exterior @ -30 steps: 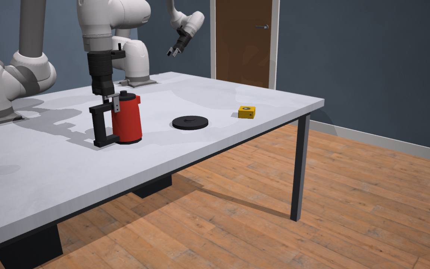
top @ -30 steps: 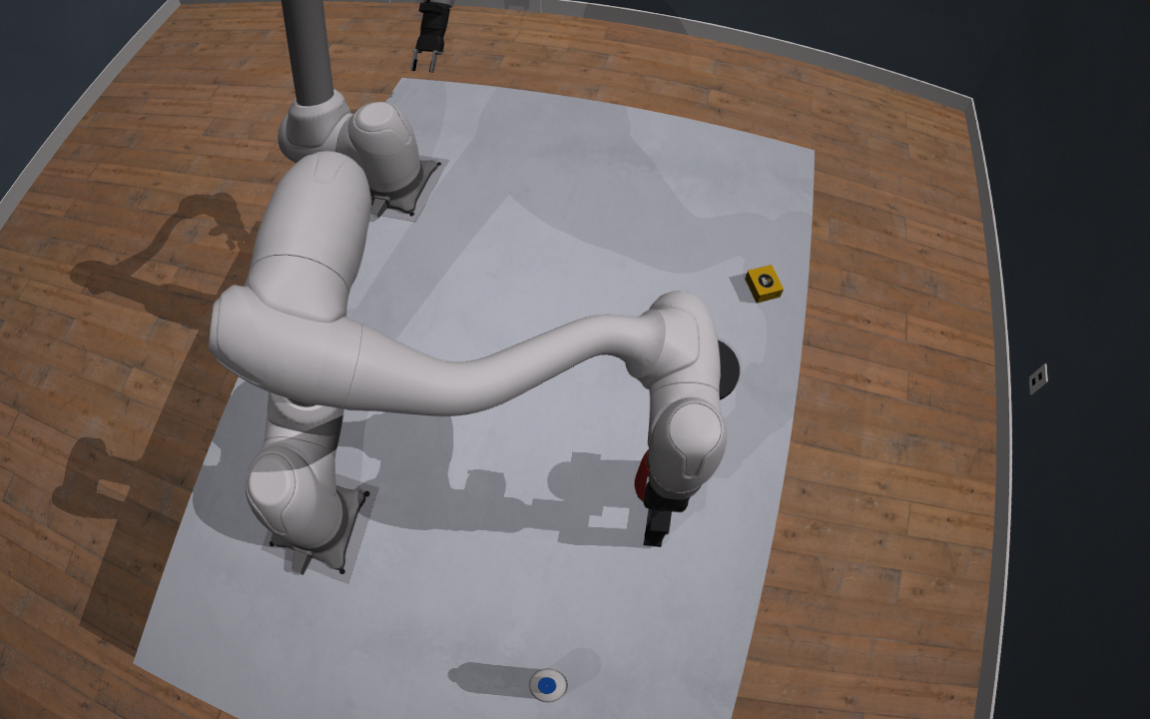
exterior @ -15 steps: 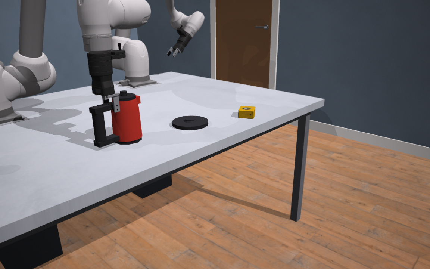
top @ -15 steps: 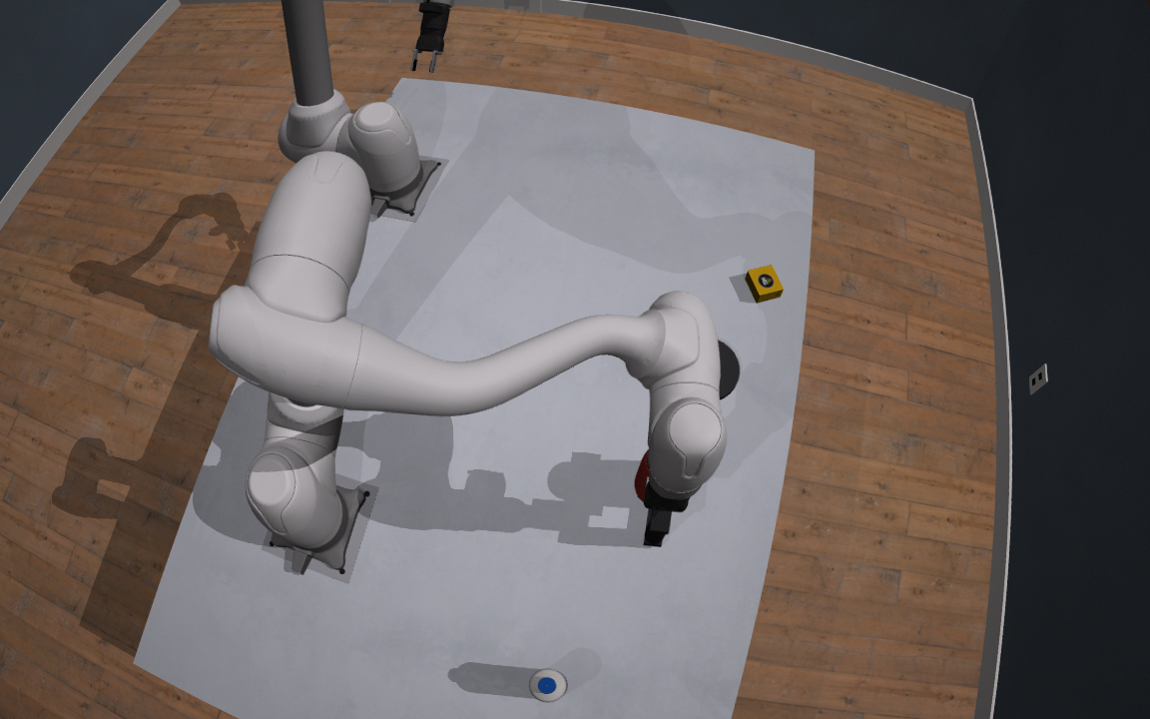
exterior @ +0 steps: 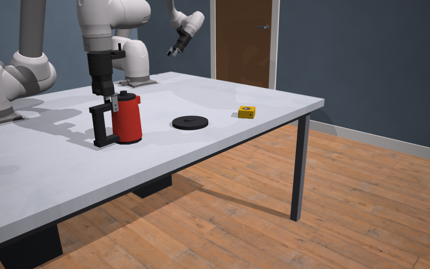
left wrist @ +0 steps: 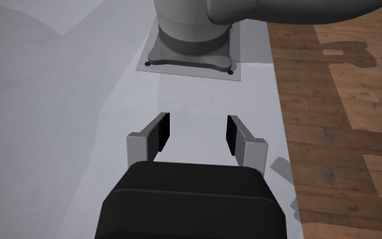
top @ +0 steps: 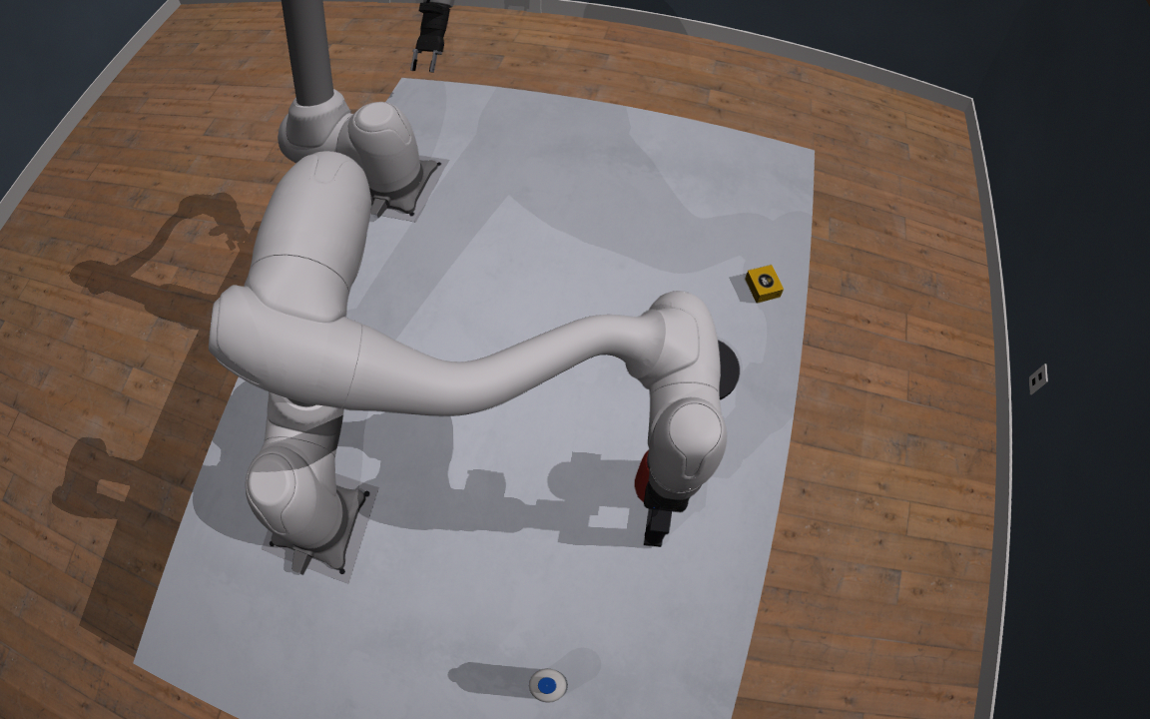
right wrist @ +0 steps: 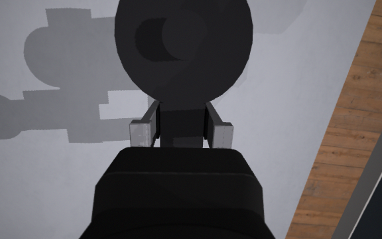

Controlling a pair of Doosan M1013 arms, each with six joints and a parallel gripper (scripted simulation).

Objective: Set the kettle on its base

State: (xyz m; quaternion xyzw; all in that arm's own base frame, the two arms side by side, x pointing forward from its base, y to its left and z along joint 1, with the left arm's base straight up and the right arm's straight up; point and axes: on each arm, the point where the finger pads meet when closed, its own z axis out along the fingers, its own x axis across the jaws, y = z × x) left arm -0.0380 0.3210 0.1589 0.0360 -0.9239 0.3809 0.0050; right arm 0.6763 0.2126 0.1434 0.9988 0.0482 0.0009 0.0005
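Observation:
My right hand is 50 mm above the red kettle and 20 mm to the right of it. Also, from my right hand: white bottle (380 mm to the right, 180 mm behind, 60 mm below); round black base (320 mm to the left, 130 mm below, 100 mm ahead).

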